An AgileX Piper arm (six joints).
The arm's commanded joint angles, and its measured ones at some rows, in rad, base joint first. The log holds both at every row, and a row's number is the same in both.
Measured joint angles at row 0:
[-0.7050, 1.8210, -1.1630, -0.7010, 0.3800, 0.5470]
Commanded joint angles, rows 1 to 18:
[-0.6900, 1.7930, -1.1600, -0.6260, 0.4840, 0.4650]
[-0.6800, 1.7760, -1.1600, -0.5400, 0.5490, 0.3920]
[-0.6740, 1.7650, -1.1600, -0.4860, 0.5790, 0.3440]
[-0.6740, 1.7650, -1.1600, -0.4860, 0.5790, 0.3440]
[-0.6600, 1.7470, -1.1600, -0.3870, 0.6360, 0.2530]
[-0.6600, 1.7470, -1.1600, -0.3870, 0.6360, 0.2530]
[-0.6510, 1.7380, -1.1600, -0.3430, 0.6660, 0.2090]
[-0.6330, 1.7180, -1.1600, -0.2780, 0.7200, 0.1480]
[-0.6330, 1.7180, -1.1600, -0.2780, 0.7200, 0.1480]
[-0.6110, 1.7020, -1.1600, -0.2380, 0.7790, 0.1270]
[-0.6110, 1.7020, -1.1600, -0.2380, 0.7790, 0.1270]
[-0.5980, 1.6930, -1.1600, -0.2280, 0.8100, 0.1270]
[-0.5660, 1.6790, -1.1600, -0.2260, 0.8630, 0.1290]
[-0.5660, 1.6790, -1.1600, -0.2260, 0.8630, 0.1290]
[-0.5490, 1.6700, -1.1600, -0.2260, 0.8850, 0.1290]
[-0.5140, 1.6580, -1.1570, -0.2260, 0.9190, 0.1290]
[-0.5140, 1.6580, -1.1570, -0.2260, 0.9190, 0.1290]
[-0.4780, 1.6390, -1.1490, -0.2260, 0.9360, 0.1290]
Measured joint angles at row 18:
[-0.5190, 1.6650, -1.1630, -0.2320, 0.8970, 0.1380]
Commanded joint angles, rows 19 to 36:
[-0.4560, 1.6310, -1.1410, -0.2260, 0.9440, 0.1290]
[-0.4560, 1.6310, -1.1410, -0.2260, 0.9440, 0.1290]
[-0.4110, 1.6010, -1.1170, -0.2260, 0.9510, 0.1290]
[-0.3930, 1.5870, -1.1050, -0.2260, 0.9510, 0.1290]
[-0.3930, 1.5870, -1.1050, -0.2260, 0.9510, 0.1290]
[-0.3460, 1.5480, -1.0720, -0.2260, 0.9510, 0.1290]
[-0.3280, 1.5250, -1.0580, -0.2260, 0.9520, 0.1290]
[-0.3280, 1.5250, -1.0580, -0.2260, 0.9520, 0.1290]
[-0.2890, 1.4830, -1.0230, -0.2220, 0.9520, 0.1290]
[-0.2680, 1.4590, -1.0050, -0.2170, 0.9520, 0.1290]
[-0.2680, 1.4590, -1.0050, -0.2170, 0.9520, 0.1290]
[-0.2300, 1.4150, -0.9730, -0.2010, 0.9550, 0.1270]
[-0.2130, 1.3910, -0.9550, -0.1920, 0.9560, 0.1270]
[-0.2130, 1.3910, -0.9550, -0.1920, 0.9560, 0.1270]
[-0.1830, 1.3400, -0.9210, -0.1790, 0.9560, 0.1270]
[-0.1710, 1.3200, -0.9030, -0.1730, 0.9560, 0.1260]
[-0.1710, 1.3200, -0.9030, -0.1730, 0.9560, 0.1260]
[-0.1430, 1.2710, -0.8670, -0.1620, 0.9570, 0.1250]
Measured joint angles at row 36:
[-0.1720, 1.3280, -0.9130, -0.1750, 0.9500, 0.1350]
